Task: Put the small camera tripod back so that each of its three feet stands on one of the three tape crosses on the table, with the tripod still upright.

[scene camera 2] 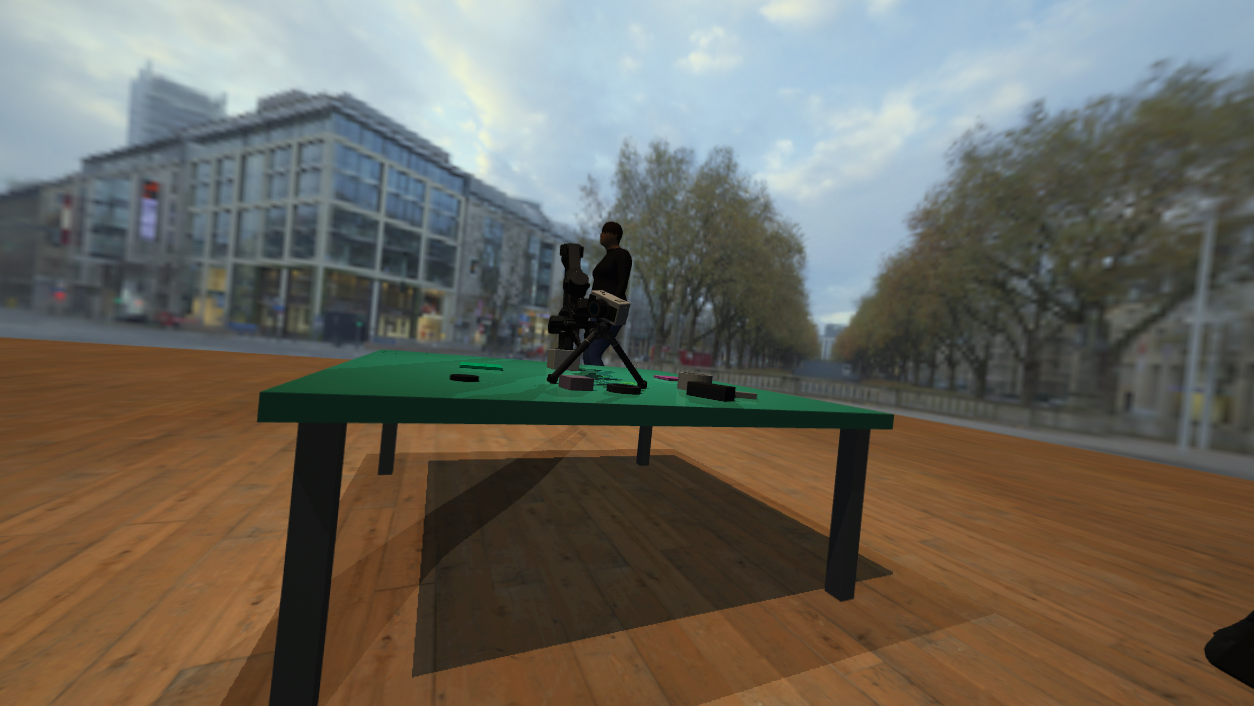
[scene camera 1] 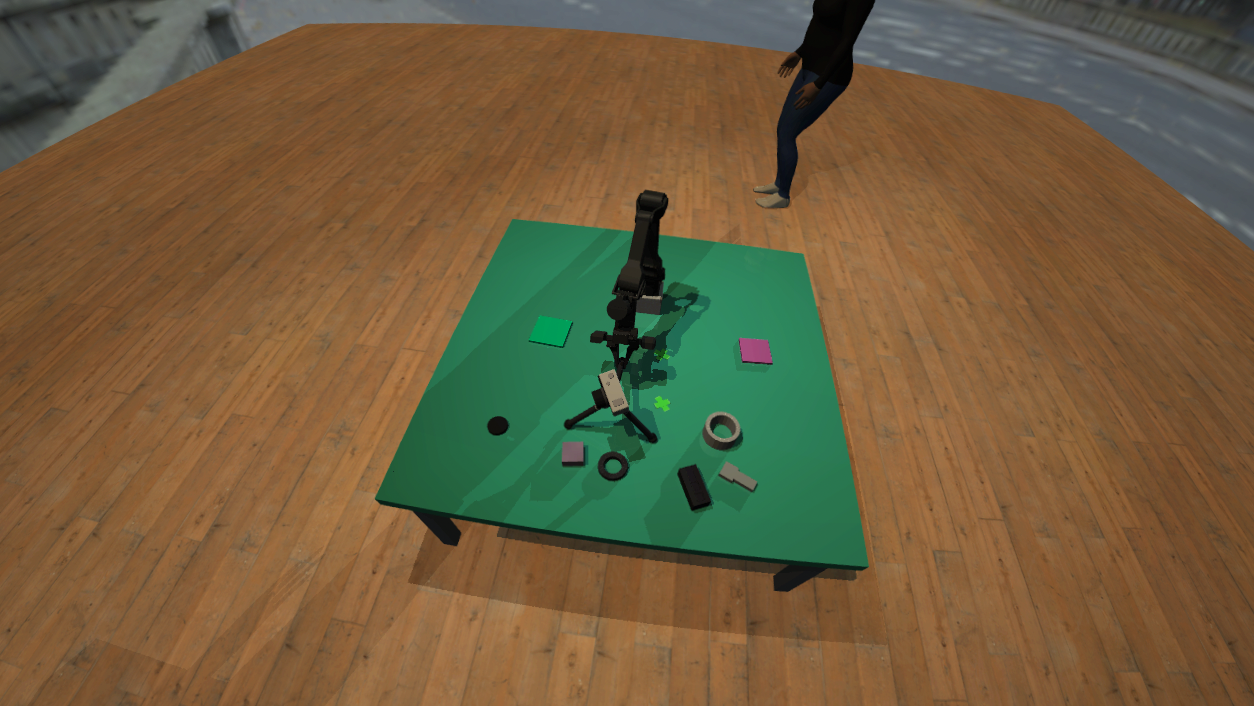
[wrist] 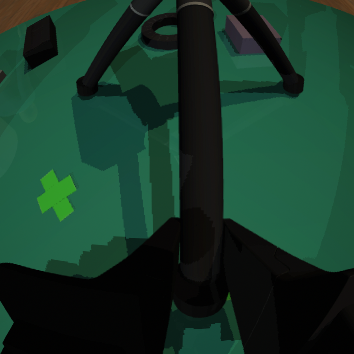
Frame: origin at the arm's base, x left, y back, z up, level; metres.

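Seen in the pictures: gripper, fingertip midpoint: [scene camera 1: 620, 368] [wrist: 199, 226]; arm's base at its link origin: [scene camera 2: 565, 349] [scene camera 1: 650, 289].
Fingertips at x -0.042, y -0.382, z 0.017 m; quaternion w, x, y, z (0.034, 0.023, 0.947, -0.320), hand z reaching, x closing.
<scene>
Offsets run from my fingertips to a thing's top centre. "spot": to the spot under its first point.
The small black tripod [scene camera 1: 639, 424] [scene camera 2: 623, 356] [wrist: 200, 125] carries a pale grey camera [scene camera 1: 613, 392] [scene camera 2: 609, 306]. It leans forward over its two front feet, which are at the table surface. The gripper [scene camera 1: 621, 363] [wrist: 201, 220] is shut on its rear leg, close above the foot, and that foot looks raised. One bright green tape cross {dx +0.138, dy -0.038, dz -0.091 m} [scene camera 1: 662, 403] [wrist: 56, 195] lies beside the tripod. Another cross {dx +0.116, dy +0.155, dz -0.091 m} [scene camera 1: 664, 355] lies nearer the arm's base, partly in shadow. Of a further cross, a green sliver {spot: dx -0.030, dy +0.051, dz -0.091 m} [wrist: 229, 296] shows beside the held foot in the wrist view; the rest is hidden.
A pink block {dx -0.087, dy -0.260, dz -0.064 m} [scene camera 1: 573, 453] [scene camera 2: 575, 383] [wrist: 252, 35] and a black ring {dx +0.027, dy -0.273, dz -0.077 m} [scene camera 1: 603, 474] lie just beyond the front feet. A grey roll {dx +0.317, dy -0.116, dz -0.044 m} [scene camera 1: 722, 444], a black block {dx +0.250, dy -0.299, dz -0.057 m} [scene camera 1: 694, 487] and a grey piece {dx +0.373, dy -0.247, dz -0.077 m} [scene camera 1: 738, 477] lie right. A black disc {dx -0.323, dy -0.211, dz -0.082 m} [scene camera 1: 497, 425] lies left.
</scene>
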